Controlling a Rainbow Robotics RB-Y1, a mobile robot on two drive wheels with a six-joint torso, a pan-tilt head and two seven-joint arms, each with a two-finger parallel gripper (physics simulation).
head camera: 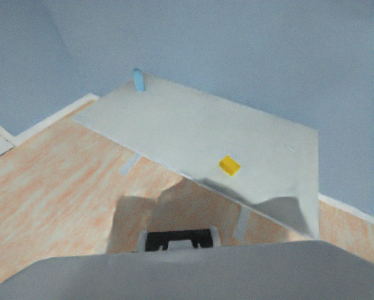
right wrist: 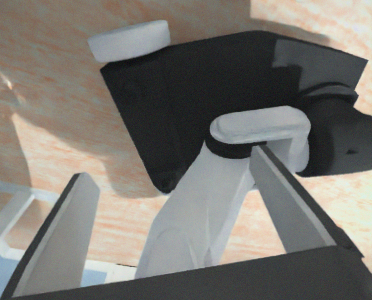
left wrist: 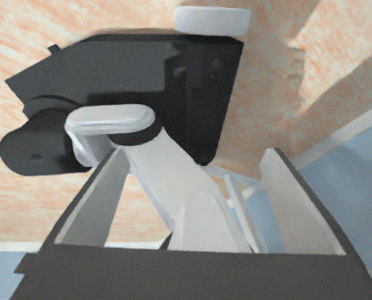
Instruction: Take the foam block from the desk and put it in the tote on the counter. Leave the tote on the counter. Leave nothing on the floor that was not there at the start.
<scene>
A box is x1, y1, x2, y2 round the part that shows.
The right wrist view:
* my right gripper: [0, 145, 371, 299]
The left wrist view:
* my left gripper: [9, 148, 371, 299]
</scene>
